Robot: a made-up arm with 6 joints.
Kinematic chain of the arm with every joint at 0, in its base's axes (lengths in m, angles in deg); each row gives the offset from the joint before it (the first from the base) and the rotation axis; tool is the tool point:
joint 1: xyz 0 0 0.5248 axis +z
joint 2: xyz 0 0 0 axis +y
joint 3: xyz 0 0 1.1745 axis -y
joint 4: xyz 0 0 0 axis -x
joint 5: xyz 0.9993 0 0 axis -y
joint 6: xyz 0 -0.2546 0 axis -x
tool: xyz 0 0 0
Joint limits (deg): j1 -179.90..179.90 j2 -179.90..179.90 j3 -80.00..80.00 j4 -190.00..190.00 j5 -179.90..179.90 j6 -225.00..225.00
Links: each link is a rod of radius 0.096 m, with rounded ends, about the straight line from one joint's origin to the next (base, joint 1, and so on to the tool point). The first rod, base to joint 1, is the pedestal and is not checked.
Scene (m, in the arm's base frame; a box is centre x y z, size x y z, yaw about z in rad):
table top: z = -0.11
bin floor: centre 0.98 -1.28 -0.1 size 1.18 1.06 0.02 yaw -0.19
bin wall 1: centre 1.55 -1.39 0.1 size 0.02 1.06 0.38 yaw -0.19
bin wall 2: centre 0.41 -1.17 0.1 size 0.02 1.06 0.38 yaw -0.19
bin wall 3: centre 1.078 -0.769 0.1 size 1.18 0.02 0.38 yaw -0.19
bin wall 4: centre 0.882 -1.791 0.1 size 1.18 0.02 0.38 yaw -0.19
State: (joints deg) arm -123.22 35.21 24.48 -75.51 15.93 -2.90
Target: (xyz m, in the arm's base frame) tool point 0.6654 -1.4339 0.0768
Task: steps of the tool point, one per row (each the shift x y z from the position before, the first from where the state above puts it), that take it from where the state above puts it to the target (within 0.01 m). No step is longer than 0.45 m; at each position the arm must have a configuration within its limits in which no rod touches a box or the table.
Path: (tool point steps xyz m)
1: 0.3726 -0.2043 -0.1244
2: 0.4153 -0.0906 -0.1217
3: 0.4221 0.0299 -0.1192
4: 0.3925 0.1457 -0.1151
5: 0.0085 -0.0179 -0.2474
6: -0.0087 0.0178 -0.2515

